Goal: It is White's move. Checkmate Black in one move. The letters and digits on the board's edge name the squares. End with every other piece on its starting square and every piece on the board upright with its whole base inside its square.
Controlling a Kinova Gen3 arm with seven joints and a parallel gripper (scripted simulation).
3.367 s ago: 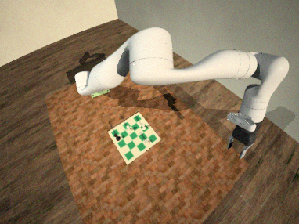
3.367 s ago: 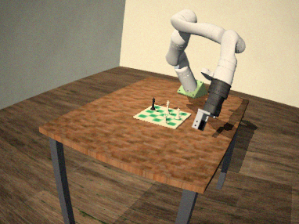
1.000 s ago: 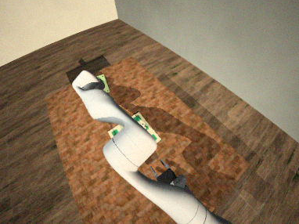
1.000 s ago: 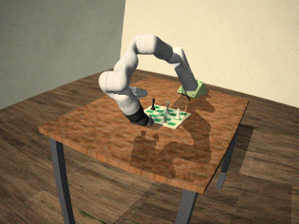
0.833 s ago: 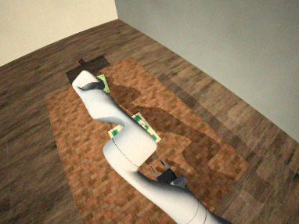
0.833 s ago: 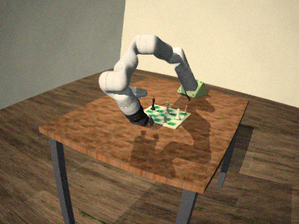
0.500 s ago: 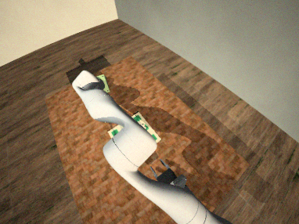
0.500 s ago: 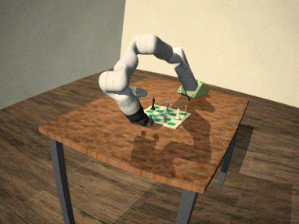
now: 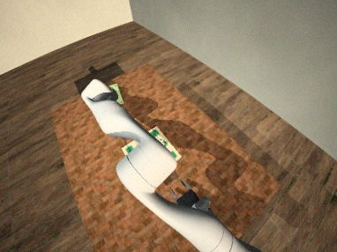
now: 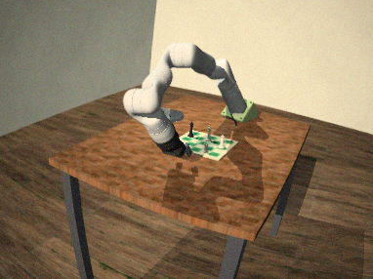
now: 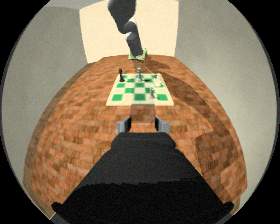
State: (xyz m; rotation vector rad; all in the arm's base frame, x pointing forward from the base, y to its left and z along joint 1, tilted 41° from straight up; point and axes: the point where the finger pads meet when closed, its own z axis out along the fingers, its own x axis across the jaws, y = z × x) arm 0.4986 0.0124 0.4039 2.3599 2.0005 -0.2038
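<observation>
The chessboard is 21 cm behind my hand, 5 cm below it and 3 cm to the left of it. From my hand the other things lie so: black piece: 26 cm behind, 4 cm to the right, 1 cm below.
</observation>
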